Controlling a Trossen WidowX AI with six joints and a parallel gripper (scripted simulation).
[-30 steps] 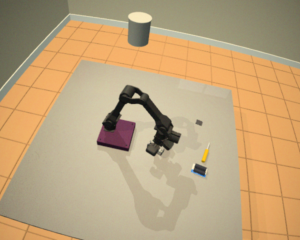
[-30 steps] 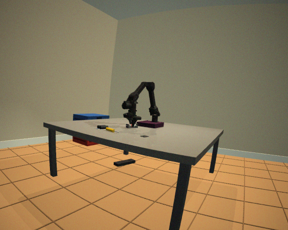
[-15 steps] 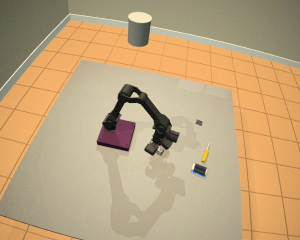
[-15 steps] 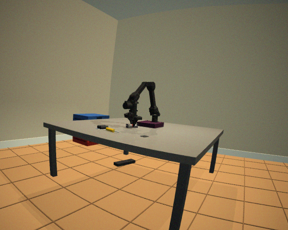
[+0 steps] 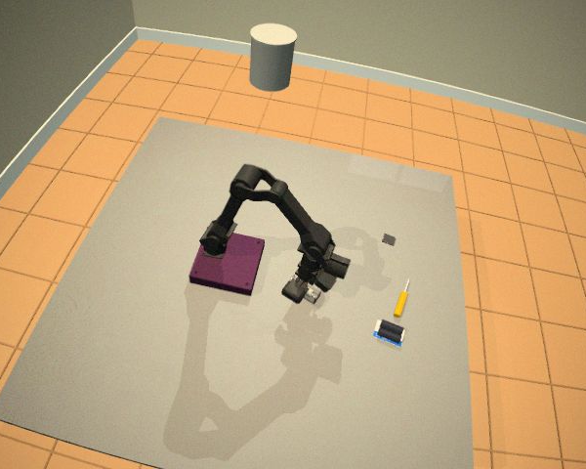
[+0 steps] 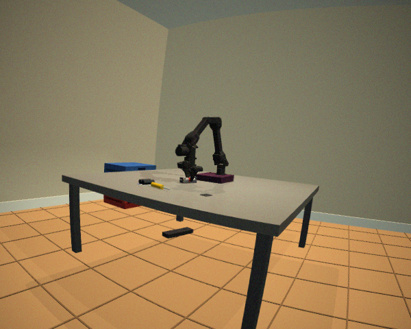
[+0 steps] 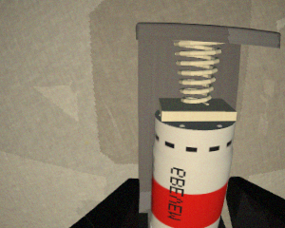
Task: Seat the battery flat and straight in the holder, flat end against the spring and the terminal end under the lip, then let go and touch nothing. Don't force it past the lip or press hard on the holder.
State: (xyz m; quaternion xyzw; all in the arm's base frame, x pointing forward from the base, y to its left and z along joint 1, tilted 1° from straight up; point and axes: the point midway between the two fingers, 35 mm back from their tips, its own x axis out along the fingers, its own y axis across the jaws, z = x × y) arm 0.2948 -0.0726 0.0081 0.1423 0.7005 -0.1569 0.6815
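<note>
Now: the battery 10 mm above my gripper tip. The rest, counted from my gripper tip: yellow screwdriver (330 mm ahead, 40 mm to the left); small dark square (290 mm ahead, 270 mm to the left, 10 mm below).
</note>
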